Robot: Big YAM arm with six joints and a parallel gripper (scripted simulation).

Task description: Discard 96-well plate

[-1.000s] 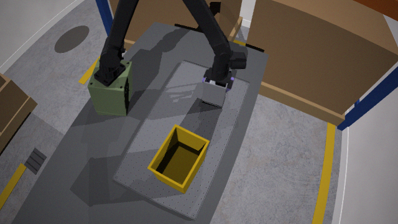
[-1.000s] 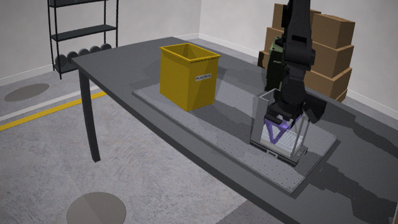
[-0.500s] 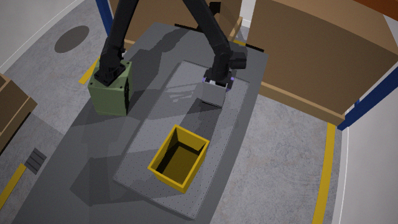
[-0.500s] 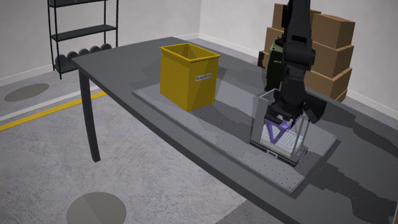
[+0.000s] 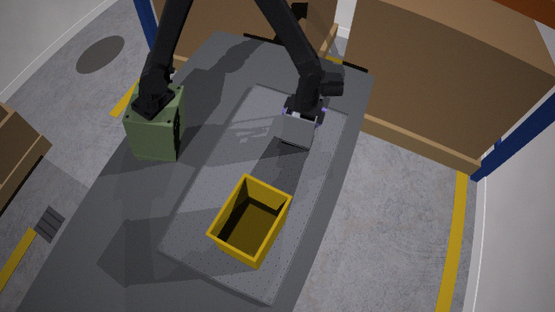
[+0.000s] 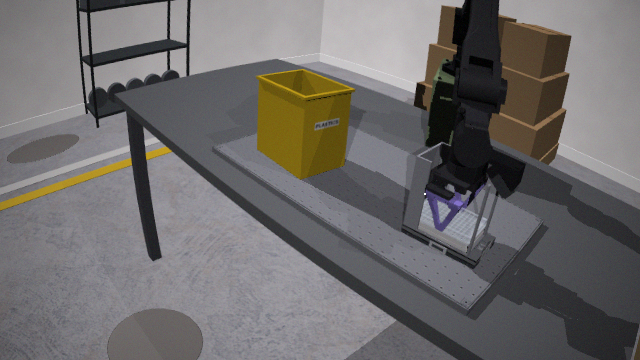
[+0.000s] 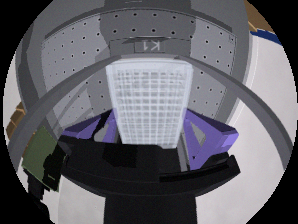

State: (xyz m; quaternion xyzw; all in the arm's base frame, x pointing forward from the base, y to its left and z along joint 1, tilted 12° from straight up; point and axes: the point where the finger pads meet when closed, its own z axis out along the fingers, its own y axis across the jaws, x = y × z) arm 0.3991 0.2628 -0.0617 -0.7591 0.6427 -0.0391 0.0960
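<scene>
Right now the yellow plastics bin W1 is 5 cm ahead of my hand, 39 cm to the right of it and 4 cm above it.
</scene>
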